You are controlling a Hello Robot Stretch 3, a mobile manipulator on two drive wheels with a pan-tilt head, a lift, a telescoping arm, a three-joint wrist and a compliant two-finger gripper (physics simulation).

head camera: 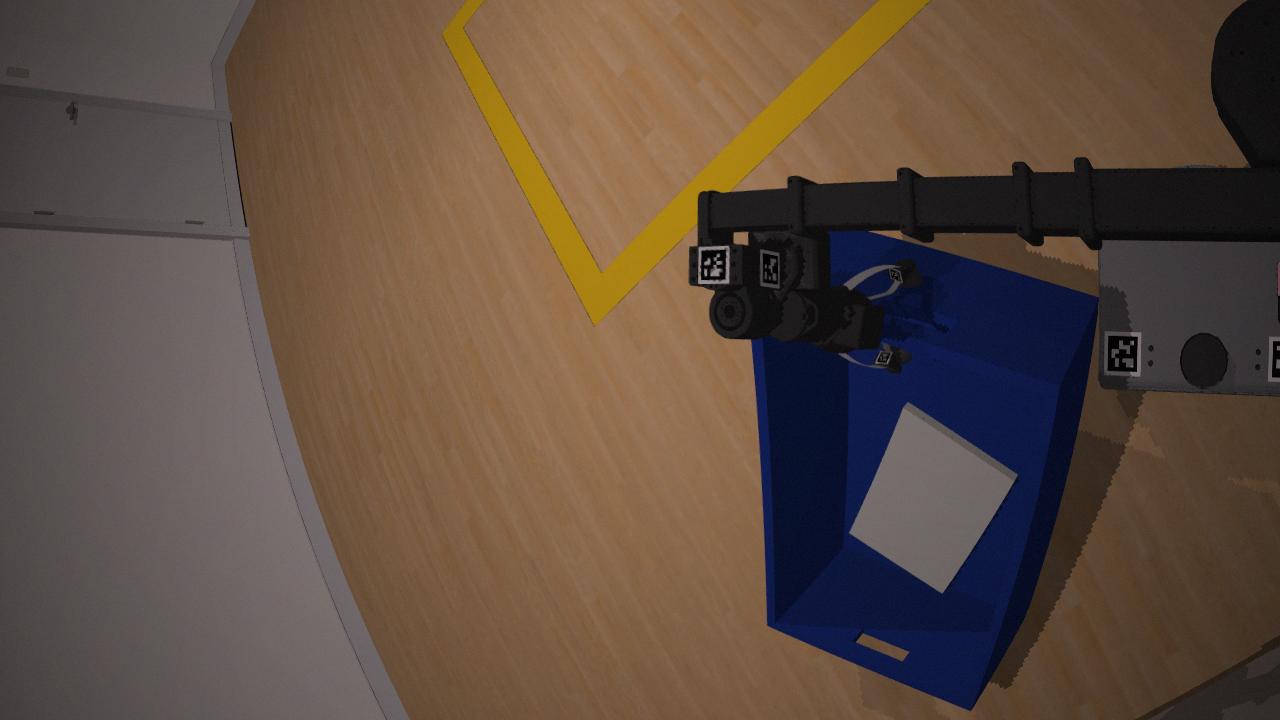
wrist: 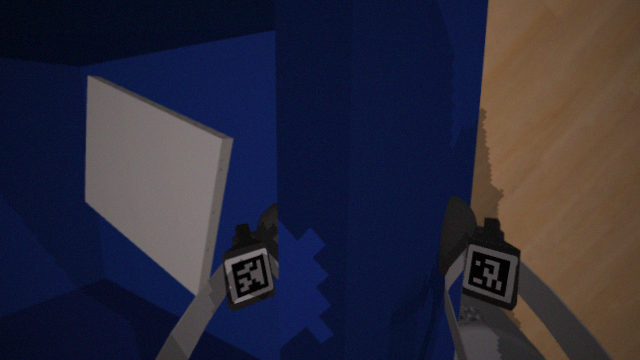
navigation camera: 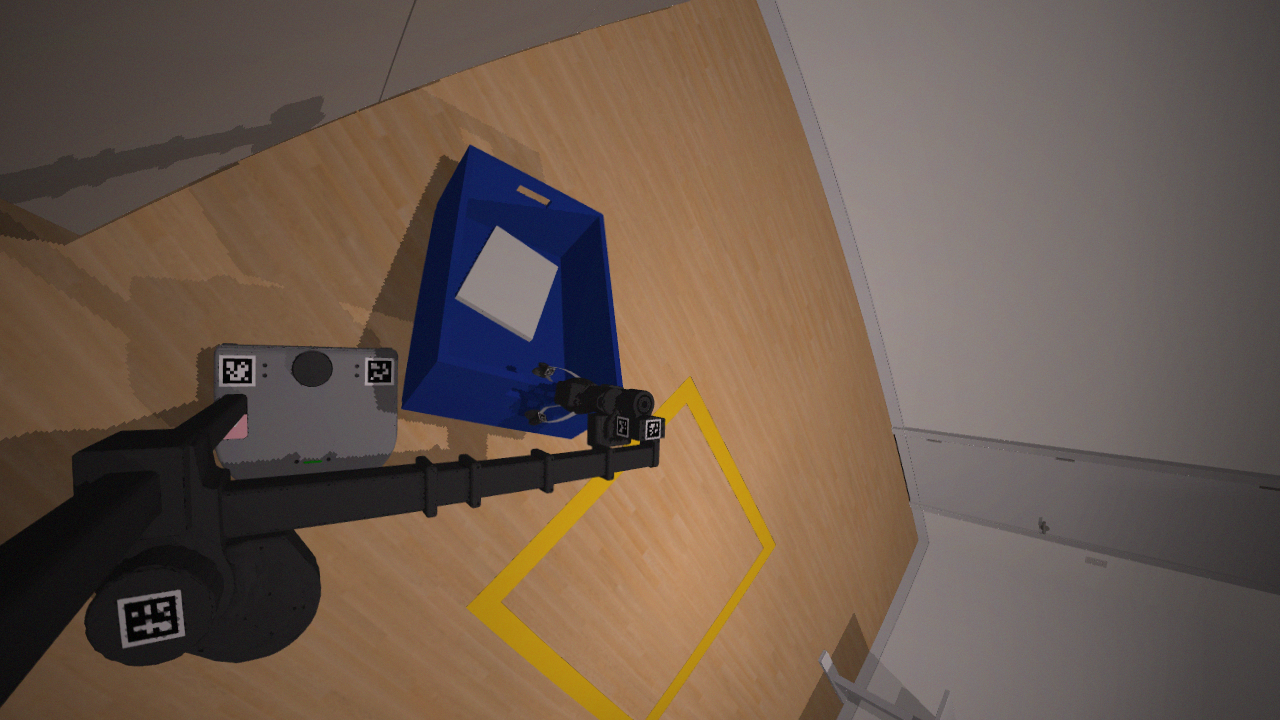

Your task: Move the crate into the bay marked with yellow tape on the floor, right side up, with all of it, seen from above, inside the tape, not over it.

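Seen in the pictures: gripper, fingertip midpoint: (navigation camera: 533,393); robot's base at its link origin: (head camera: 1200,358) (navigation camera: 312,366).
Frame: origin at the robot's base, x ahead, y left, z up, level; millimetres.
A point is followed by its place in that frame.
The open blue crate (head camera: 805,492) {x 209, y -614, z 234 mm} (navigation camera: 586,304) {x 180, y -607, z 244 mm} (wrist: 315,125) is beside the bay, outside the yellow tape (head camera: 534,179) {x -360, y -1446, z 1 mm} (navigation camera: 545,546) {x -569, y -628, z 1 mm}. It is opening up but tilted, its end at the gripper raised and its far end low. A white flat block (head camera: 930,501) {x 227, y -446, z 125 mm} (navigation camera: 508,284) {x 225, y -437, z 128 mm} (wrist: 150,180) lies inside it. My gripper (head camera: 902,313) {x -37, y -409, z 363 mm} (navigation camera: 541,394) {x -37, y -409, z 363 mm} (wrist: 363,226) {x -37, y -409, z 363 mm} is shut on that raised end wall, one finger inside the rim and one against the outer face. The fingers stand rather wide around the slanted wall. The inner fingertip is partly hidden behind the rim in the wrist view.
My grey base (head camera: 1163,295) {x -82, y -65, z 160 mm} (navigation camera: 349,420) {x -106, y -71, z 160 mm} is close to the crate's side. The extended arm (head camera: 966,201) {x -103, y -214, z 719 mm} (navigation camera: 501,474) {x -97, y -200, z 719 mm} passes over the crate's raised end and the tape. Pale walls (head camera: 134,465) {x 438, y -2697, z 714 mm} (navigation camera: 1074,223) {x 688, y -2503, z 1083 mm} bound the wood floor beyond the bay.
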